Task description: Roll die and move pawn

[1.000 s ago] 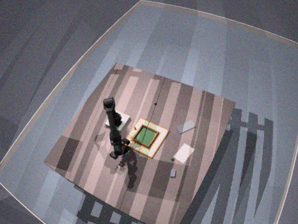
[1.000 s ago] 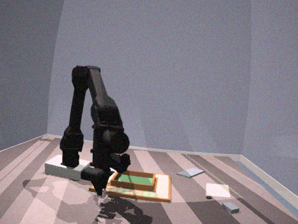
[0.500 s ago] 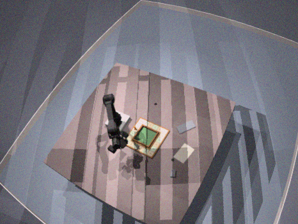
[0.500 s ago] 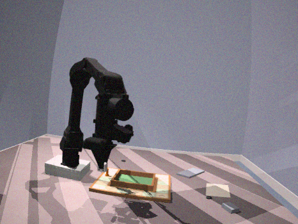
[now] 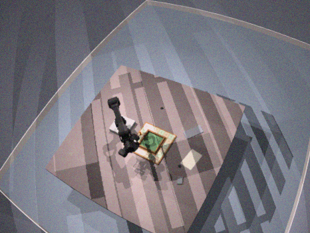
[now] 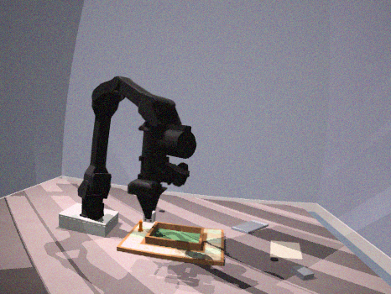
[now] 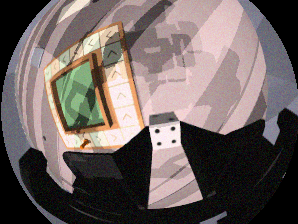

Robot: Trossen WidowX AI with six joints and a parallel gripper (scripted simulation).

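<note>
My gripper tip is 70 mm past the orange pawn, 200 mm to the right of it and 100 mm above it. Round my gripper tip: small grey block 400 mm ahead, 120 mm below; white die right at my gripper tip; white sheet 390 mm ahead, 190 mm to the left, 120 mm below.
</note>
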